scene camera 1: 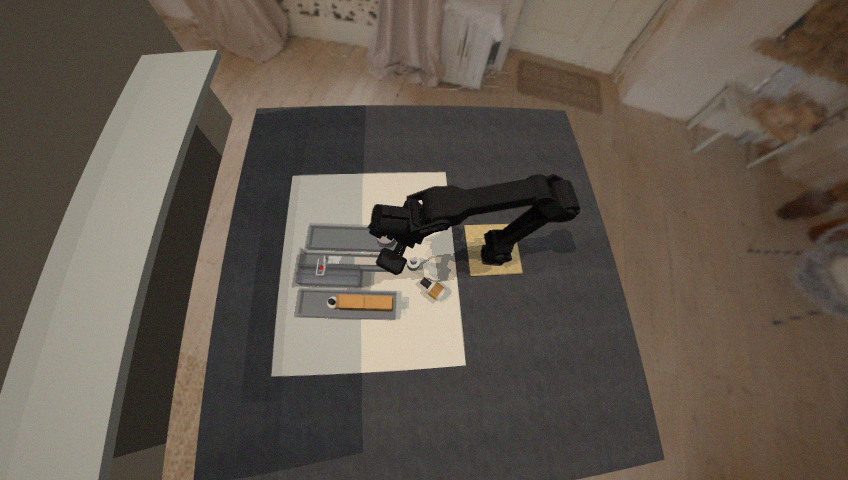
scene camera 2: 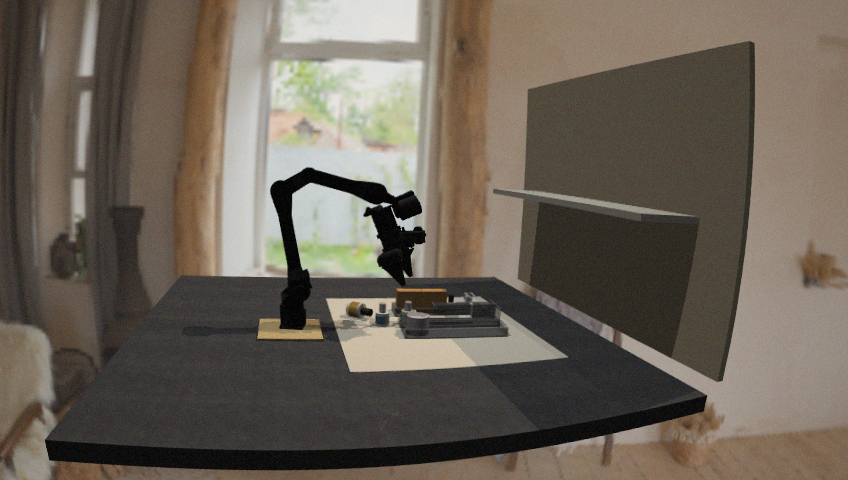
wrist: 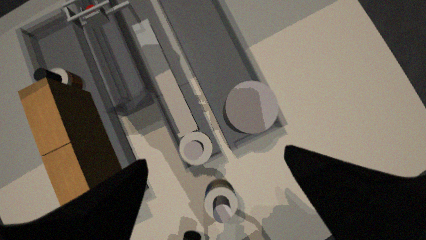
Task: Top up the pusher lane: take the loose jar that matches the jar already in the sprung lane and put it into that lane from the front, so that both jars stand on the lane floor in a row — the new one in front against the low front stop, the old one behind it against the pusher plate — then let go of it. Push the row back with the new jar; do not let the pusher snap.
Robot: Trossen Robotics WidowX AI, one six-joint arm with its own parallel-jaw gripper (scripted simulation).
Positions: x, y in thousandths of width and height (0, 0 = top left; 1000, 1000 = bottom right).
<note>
The gripper (scene camera 2: 481, 584) is open and holds nothing.
The gripper shows as well in scene camera 1 (scene camera 1: 462, 507) and in the wrist view (wrist: 513, 660).
</note>
